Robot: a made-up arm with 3 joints. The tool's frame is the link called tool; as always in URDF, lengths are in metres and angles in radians. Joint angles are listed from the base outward.
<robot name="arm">
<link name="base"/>
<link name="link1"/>
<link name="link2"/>
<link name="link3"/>
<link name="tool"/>
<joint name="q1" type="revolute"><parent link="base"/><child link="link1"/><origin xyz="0.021 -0.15 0.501" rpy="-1.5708 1.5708 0"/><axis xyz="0 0 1"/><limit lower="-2.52" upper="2.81"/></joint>
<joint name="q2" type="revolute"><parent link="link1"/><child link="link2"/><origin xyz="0.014 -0.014 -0.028" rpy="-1.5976 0.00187 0.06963"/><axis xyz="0 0 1"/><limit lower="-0.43" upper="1.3"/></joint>
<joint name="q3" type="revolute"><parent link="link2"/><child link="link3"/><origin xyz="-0.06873 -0.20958 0.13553" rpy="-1.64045 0 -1.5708"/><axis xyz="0 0 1"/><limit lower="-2.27" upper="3.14"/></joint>
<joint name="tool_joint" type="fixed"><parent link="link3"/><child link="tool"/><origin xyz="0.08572 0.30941 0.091" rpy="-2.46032 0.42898 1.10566"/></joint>
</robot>
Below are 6 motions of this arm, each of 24 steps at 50 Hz.
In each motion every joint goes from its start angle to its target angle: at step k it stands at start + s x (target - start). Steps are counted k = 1, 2, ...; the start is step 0. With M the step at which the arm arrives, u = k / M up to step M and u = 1 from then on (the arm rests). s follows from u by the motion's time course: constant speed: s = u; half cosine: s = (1 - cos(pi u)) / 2; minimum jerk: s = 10 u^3 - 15 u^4 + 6 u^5.
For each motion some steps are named. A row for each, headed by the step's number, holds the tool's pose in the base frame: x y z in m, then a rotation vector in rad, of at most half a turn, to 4 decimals.
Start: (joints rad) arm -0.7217 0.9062 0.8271
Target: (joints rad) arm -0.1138 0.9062 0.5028
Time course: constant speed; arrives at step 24
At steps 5, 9, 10, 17, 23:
5: 0.1963 -0.1396 0.5325 -0.3137 -1.0819 0.1032
9: 0.2103 -0.1294 0.5068 -0.3045 -0.9433 0.1584
10: 0.2132 -0.1269 0.4999 -0.3016 -0.9087 0.1720
17: 0.2251 -0.1086 0.4471 -0.2732 -0.6660 0.2646
23: 0.2228 -0.0926 0.3980 -0.2387 -0.4582 0.3400

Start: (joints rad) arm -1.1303 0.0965 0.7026
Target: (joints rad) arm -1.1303 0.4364 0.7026
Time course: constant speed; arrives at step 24
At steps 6, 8, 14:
6: 0.1310 -0.1002 0.6394 0.4169 -1.5888 0.2690
8: 0.1328 -0.1007 0.6384 0.3863 -1.5910 0.2611
14: 0.1382 -0.1024 0.6355 0.2944 -1.5962 0.2374

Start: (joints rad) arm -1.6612 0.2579 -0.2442
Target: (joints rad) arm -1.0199 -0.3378 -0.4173
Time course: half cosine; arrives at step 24
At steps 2, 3, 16, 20, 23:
2: 0.1260 0.1822 0.6565 -0.2803 -1.5257 1.1213
3: 0.1239 0.1843 0.6545 -0.2649 -1.5144 1.1335
16: 0.0275 0.2214 0.6441 0.3128 -1.1666 1.4376
20: 0.0035 0.2190 0.6616 0.4755 -1.0917 1.4797
23: -0.0038 0.2170 0.6693 0.5322 -1.0678 1.4906

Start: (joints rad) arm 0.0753 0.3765 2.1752
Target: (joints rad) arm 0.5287 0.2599 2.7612
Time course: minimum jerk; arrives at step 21
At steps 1, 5, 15, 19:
1: -0.1943 -0.2821 0.5268 -0.1573 -1.0421 -1.2215
5: -0.2096 -0.2774 0.5344 -0.1930 -1.0202 -1.2664
15: -0.3062 -0.2040 0.6376 -0.5853 -0.8499 -1.5884
19: -0.3148 -0.1851 0.6618 -0.6719 -0.8238 -1.6327

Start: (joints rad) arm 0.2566 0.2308 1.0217
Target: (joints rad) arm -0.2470 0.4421 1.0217
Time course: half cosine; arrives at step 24
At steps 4, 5, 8, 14, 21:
4: 0.1313 -0.1859 0.4509 0.2791 -0.3914 -0.2934
5: 0.1322 -0.1859 0.4530 0.2751 -0.4103 -0.2874
8: 0.1355 -0.1860 0.4616 0.2584 -0.4869 -0.2642
14: 0.1409 -0.1862 0.4850 0.2089 -0.6857 -0.2119
21: 0.1418 -0.1863 0.5060 0.1590 -0.8605 -0.1761

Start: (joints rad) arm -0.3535 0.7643 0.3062
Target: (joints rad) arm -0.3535 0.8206 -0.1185
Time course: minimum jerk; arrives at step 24
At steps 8, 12, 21, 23, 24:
8: 0.2623 -0.0113 0.3923 -0.1238 -0.4830 0.5335
12: 0.2659 0.0132 0.3613 -0.1306 -0.3913 0.6230
21: 0.2622 0.0497 0.3058 -0.1399 -0.2325 0.7660
23: 0.2619 0.0508 0.3040 -0.1401 -0.2273 0.7704
24: 0.2619 0.0508 0.3039 -0.1401 -0.2271 0.7706

